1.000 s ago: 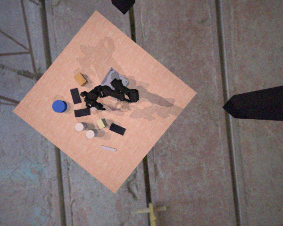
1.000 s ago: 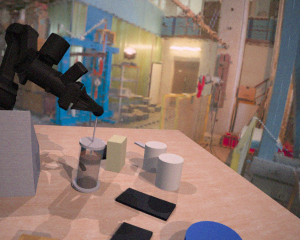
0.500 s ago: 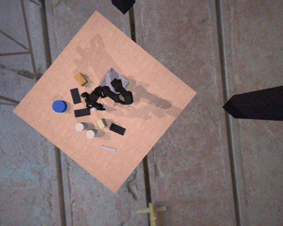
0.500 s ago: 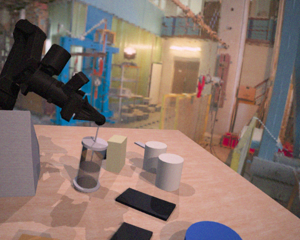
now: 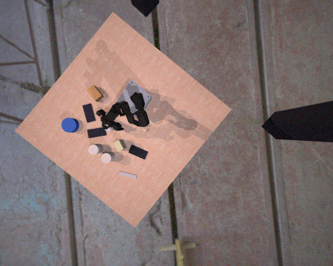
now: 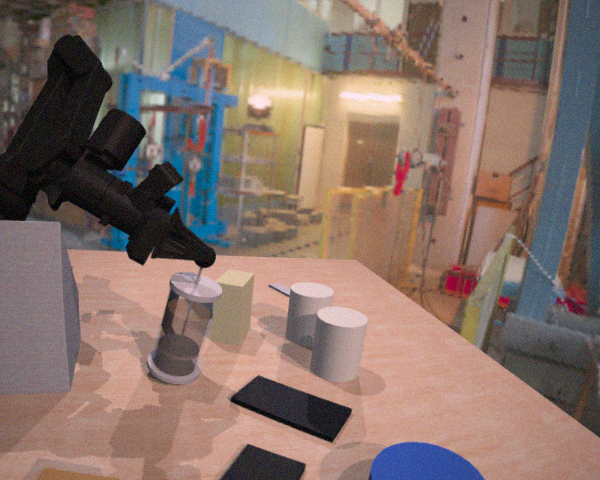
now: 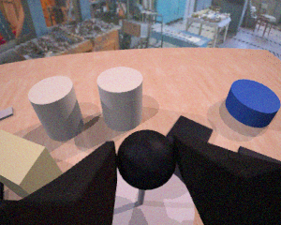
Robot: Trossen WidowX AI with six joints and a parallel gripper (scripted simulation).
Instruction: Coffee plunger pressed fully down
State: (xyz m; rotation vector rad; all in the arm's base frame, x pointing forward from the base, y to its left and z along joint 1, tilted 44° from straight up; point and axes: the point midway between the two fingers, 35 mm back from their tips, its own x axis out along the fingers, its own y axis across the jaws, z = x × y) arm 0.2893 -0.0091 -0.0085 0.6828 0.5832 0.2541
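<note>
The coffee press is 9 cm below my gripper tip, 3 cm behind it and 2 cm to the left of it. Round my gripper tip: orange block (30 cm to the right, 16 cm below, 13 cm behind); blue disc (28 cm to the right, 21 cm ahead, 17 cm below); pale yellow block (15 cm to the left, 13 cm below, 5 cm ahead).
</note>
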